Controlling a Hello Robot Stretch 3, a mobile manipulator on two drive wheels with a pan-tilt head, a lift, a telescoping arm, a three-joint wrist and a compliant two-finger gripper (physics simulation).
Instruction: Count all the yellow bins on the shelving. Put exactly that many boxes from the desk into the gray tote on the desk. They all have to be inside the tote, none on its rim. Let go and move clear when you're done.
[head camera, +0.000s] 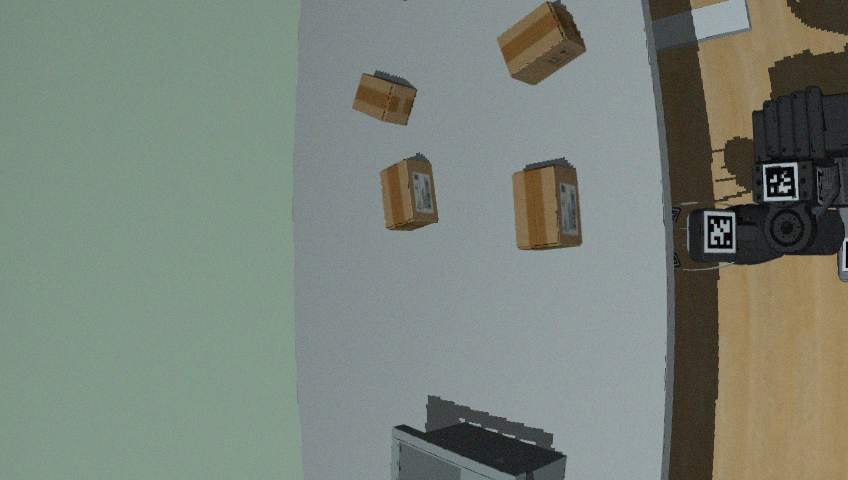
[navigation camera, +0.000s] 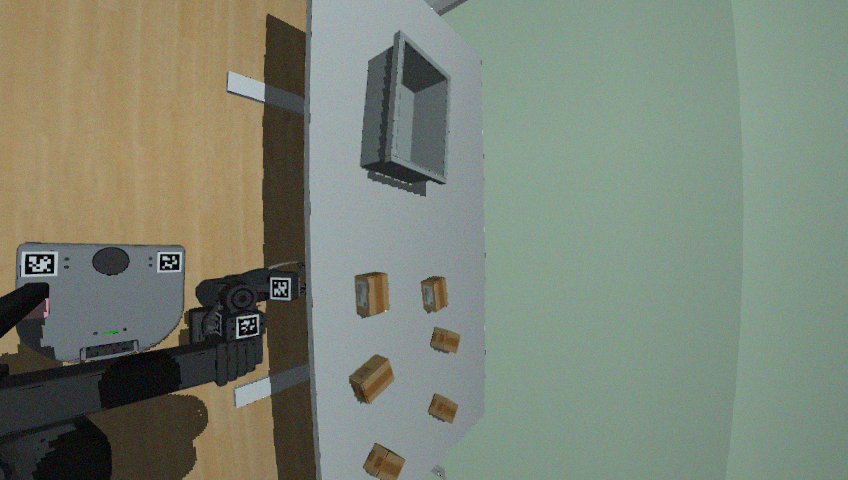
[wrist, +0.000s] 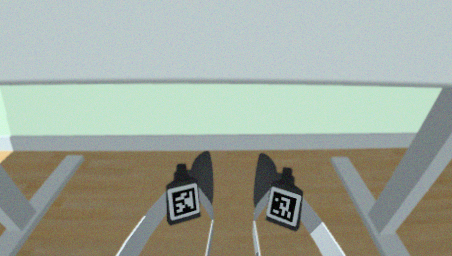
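Pixels of known places: gripper, between the fingertips: (wrist: 233, 170); robot's base, origin of its link: (navigation camera: 111, 259).
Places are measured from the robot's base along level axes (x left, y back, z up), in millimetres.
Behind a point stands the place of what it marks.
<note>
The gray tote (head camera: 410, 435) @(x -556, y -227, z 840 mm) (navigation camera: 380, 107) @(x -412, y -375, z 779 mm) stands on the desk (head camera: 476, 327) @(x -562, y -102, z 720 mm) (navigation camera: 339, 226) @(x -356, y -102, z 720 mm) (wrist: 225, 40); no box shows in the visible part of its inside. Several brown cardboard boxes stand apart on the desk, among them a larger front box (head camera: 535, 208) @(x -431, y 48, z 770 mm) (navigation camera: 371, 294) @(x -408, y 46, z 770 mm), a smaller box (head camera: 398, 195) @(x -668, y 76, z 770 mm) (navigation camera: 434, 294) @(x -645, y 75, z 767 mm) behind it, a small box (head camera: 380, 98) @(x -716, y 227, z 770 mm) (navigation camera: 445, 340) @(x -702, y 221, z 770 mm) and a tilted-looking front box (head camera: 538, 47) @(x -422, y 237, z 770 mm) (navigation camera: 371, 378) @(x -412, y 236, z 770 mm). Two more boxes, one at the back (navigation camera: 443, 408) @(x -702, y 435, z 769 mm) and one in front (navigation camera: 383, 461) @(x -453, y 459, z 768 mm), show in the navigation view. My gripper (head camera: 675, 236) (wrist: 233, 170) @(x -385, y 20, z 581 mm) is open and empty at the desk's front edge, tips partly hidden from above. The shelving does not show.
A green wall (head camera: 148, 237) @(x -1114, y 14, z 1008 mm) (navigation camera: 606, 237) @(x -1105, y -105, z 1153 mm) (wrist: 225, 110) @(x -1111, y -23, z 219 mm) rises behind the desk. Gray desk legs (wrist: 415, 165) @(x -693, y 510, z 311 mm) and pale feet (navigation camera: 255, 392) show at floor level. My mobile base (navigation camera: 107, 297) @(x 6, y 94, z 160 mm) stands on the wooden floor (navigation camera: 148, 148) @(x -74, y -368, z 0 mm) before the desk.
</note>
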